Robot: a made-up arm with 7 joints. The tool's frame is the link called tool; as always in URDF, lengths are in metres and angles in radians. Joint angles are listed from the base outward. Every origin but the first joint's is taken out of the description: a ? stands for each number. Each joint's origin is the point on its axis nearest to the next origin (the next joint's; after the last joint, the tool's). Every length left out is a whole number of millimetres.
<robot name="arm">
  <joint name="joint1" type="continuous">
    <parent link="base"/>
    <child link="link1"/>
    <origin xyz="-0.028 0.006 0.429"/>
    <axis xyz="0 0 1"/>
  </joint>
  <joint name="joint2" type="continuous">
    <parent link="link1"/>
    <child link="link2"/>
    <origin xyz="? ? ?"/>
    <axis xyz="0 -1 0"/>
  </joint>
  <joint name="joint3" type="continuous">
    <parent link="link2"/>
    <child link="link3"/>
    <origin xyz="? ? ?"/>
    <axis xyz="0 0 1"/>
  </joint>
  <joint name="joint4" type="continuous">
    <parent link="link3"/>
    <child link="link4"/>
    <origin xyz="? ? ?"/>
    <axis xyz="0 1 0"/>
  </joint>
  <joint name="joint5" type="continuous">
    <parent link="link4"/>
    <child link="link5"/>
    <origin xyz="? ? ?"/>
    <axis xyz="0 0 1"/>
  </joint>
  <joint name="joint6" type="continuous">
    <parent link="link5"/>
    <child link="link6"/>
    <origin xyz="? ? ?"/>
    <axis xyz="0 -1 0"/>
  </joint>
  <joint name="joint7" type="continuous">
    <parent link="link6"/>
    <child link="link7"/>
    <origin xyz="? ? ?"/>
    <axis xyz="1 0 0"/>
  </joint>
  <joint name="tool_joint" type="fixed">
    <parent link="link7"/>
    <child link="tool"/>
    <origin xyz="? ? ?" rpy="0 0 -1.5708"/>
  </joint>
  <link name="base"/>
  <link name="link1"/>
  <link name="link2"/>
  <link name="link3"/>
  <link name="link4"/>
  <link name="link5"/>
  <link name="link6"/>
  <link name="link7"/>
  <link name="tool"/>
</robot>
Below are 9 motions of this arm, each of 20 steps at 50 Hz.
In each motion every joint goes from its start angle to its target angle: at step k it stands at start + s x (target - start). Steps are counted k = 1, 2, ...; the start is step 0. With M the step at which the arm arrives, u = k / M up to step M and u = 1 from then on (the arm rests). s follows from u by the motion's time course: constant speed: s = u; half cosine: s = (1 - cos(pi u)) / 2; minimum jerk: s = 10 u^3 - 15 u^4 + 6 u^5.
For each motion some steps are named. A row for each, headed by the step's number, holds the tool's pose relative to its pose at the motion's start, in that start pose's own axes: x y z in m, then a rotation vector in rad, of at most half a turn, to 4 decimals.
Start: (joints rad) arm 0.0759 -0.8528 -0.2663 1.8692 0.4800 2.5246 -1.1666
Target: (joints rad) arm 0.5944 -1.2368 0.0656 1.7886 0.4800 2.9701 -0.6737
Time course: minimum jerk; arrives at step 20
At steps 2, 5, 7, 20:
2: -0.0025 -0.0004 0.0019 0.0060 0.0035 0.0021
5: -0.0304 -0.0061 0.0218 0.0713 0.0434 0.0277
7: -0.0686 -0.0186 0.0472 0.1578 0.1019 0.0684
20: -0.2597 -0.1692 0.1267 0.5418 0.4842 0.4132

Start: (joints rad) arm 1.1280 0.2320 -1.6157 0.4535 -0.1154 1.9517 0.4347
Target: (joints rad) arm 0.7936 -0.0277 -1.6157 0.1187 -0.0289 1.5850 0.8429
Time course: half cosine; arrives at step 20
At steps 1, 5, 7, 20:
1: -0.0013 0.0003 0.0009 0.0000 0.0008 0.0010
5: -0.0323 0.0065 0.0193 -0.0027 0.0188 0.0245
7: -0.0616 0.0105 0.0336 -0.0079 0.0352 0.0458
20: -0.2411 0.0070 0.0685 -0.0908 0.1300 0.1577

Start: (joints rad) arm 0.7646 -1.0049 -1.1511 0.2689 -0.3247 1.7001 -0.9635
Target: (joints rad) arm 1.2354 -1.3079 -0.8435 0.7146 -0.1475 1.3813 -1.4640
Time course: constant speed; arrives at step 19
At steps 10, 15, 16, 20:
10: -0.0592 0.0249 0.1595 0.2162 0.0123 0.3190
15: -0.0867 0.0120 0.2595 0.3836 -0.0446 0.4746
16: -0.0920 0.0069 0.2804 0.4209 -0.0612 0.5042
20: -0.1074 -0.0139 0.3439 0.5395 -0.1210 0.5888

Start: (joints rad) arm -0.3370 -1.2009 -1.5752 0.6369 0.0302 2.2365 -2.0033
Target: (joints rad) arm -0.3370 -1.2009 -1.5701 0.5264 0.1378 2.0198 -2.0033
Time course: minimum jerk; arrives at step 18
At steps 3, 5, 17, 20:
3: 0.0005 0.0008 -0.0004 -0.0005 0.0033 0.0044
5: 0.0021 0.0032 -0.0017 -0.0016 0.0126 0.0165
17: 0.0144 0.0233 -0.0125 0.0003 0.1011 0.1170
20: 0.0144 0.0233 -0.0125 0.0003 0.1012 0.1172

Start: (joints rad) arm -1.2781 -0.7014 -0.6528 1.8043 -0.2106 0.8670 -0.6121
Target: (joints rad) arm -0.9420 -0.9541 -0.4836 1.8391 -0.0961 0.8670 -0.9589
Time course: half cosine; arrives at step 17
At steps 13, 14, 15, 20:
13: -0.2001 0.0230 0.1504 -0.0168 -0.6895 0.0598
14: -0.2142 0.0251 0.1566 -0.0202 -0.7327 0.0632
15: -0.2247 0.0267 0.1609 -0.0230 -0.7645 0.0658
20: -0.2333 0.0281 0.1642 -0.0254 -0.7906 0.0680

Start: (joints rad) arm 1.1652 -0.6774 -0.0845 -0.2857 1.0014 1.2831 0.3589
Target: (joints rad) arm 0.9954 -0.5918 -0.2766 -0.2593 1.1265 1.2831 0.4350
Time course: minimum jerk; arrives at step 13
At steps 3, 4, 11, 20:
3: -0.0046 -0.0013 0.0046 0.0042 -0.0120 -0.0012
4: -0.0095 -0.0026 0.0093 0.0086 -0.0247 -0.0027
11: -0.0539 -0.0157 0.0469 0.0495 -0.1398 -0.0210
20: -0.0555 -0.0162 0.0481 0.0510 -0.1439 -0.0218

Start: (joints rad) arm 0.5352 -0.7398 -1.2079 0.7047 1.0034 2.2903 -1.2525
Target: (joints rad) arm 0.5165 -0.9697 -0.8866 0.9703 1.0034 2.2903 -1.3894
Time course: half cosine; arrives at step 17
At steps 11, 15, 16, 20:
11: -0.1091 -0.1194 -0.0563 -0.1987 -0.1199 0.3272
15: -0.1362 -0.1676 -0.0736 -0.2585 -0.1688 0.4455
16: -0.1387 -0.1728 -0.0753 -0.2644 -0.1740 0.4579
20: -0.1395 -0.1745 -0.0759 -0.2665 -0.1758 0.4622

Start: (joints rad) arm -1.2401 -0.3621 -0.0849 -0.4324 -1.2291 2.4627 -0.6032
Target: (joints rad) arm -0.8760 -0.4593 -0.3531 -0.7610 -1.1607 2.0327 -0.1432
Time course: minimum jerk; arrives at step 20
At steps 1, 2, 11, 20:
1: 0.0001 0.0001 0.0001 -0.0004 0.0005 -0.0001
2: 0.0005 0.0004 0.0006 -0.0032 0.0037 -0.0007
11: 0.0425 0.0267 0.0410 -0.2092 0.2752 -0.0876
20: 0.0835 0.0424 0.0672 -0.3349 0.4888 -0.1940

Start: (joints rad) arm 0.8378 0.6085 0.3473 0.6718 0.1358 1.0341 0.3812
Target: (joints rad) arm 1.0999 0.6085 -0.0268 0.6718 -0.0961 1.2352 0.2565
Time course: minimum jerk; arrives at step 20
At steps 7, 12, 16, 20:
7: 0.0210 -0.0206 0.0179 0.0850 -0.0604 -0.0454
12: 0.0618 -0.0567 0.0448 0.2278 -0.1809 -0.1431
16: 0.0857 -0.0753 0.0563 0.2982 -0.2545 -0.2054
20: 0.0910 -0.0793 0.0585 0.3125 -0.2713 -0.2198

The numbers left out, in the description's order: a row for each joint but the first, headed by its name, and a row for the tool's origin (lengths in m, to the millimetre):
joint2: -0.011 -0.028 0
joint3: 0.009 0 0.347
joint4: 0.006 0.044 0
joint5: -0.044 0 0.367
joint6: 0.021 -0.139 0
joint7: -0.007 0 0.123
tool: 0 0.026 -0.017

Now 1 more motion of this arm.
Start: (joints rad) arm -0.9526 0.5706 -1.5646 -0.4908 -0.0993 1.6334 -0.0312
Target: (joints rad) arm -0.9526 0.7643 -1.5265 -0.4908 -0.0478 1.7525 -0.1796
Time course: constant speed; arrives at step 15
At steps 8, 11, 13, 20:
8: 0.0695 -0.0159 -0.0103 0.0494 -0.0918 -0.1035
11: 0.0951 -0.0236 -0.0132 0.0670 -0.1279 -0.1433
13: 0.1120 -0.0293 -0.0148 0.0784 -0.1523 -0.1701
20: 0.1288 -0.0353 -0.0161 0.0897 -0.1772 -0.1972

